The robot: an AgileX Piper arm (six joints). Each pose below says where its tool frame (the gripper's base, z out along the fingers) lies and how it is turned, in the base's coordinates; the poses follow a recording.
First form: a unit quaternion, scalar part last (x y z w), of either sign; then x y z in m.
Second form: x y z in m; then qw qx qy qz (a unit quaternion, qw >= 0). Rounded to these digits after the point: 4 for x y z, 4 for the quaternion.
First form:
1: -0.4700 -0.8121 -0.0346 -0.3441 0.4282 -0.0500 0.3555
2: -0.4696 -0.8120 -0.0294 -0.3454 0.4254 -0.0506 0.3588
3: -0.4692 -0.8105 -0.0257 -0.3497 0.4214 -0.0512 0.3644
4: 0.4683 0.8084 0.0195 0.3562 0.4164 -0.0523 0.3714
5: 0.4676 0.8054 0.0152 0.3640 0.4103 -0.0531 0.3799
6: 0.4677 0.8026 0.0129 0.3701 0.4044 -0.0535 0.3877
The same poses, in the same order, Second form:
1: 0.4282 -0.0500 0.3555 0.3441 0.4700 0.8121 0.0346
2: 0.4254 -0.0506 0.3588 0.3454 0.4696 0.8120 0.0294
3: 0.4214 -0.0512 0.3644 0.3497 0.4692 0.8105 0.0257
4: 0.4164 -0.0523 0.3714 0.3562 0.4683 0.8084 0.0195
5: 0.4103 -0.0531 0.3799 0.3640 0.4676 0.8054 0.0152
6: 0.4044 -0.0535 0.3877 0.3701 0.4677 0.8026 0.0129
